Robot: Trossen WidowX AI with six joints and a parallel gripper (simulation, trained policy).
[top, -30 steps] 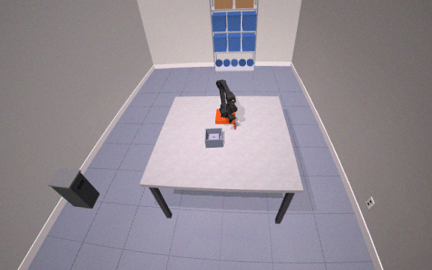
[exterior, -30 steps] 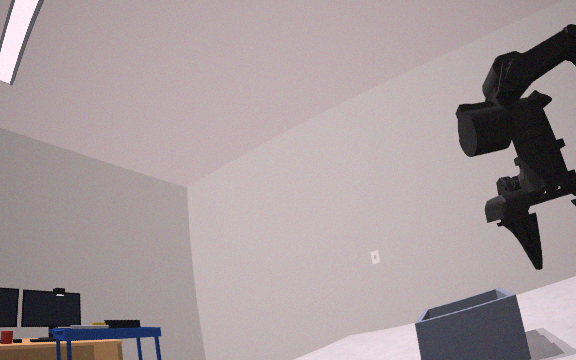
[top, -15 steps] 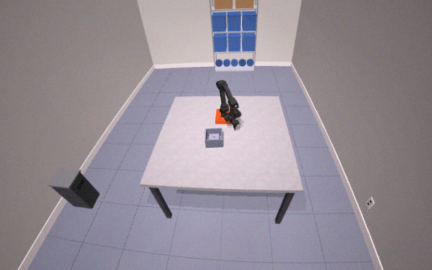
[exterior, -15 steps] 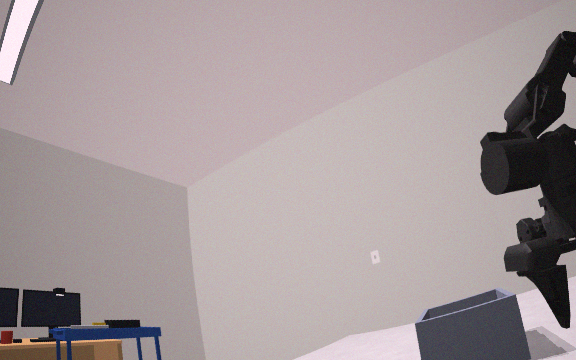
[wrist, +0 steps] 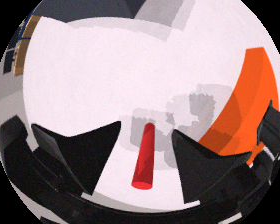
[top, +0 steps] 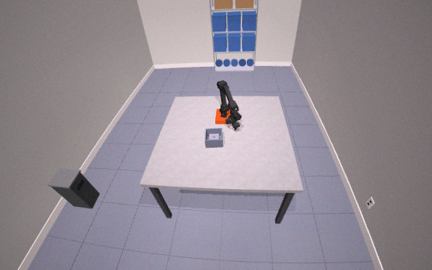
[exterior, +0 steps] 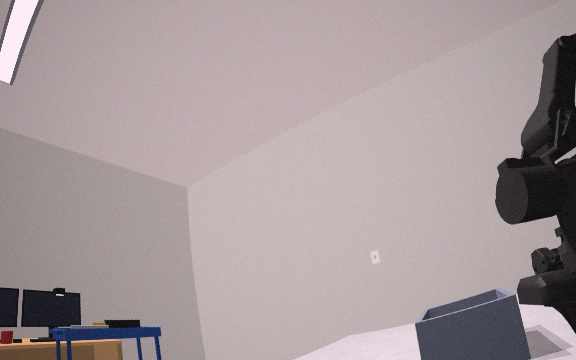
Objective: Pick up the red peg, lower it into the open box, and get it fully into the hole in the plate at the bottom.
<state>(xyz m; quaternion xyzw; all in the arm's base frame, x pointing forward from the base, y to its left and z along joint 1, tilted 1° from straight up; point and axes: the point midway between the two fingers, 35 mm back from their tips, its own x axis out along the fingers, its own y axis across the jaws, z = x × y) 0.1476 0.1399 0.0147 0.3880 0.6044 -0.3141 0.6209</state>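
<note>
Right now my gripper tip is 200 mm short of the plate, 150 mm to the left of it and 20 mm below it. Also, from my gripper tip: red peg 20 mm above, 10 mm to the left, 10 mm behind; then grey box 200 mm ahead, 150 mm to the right.
</note>
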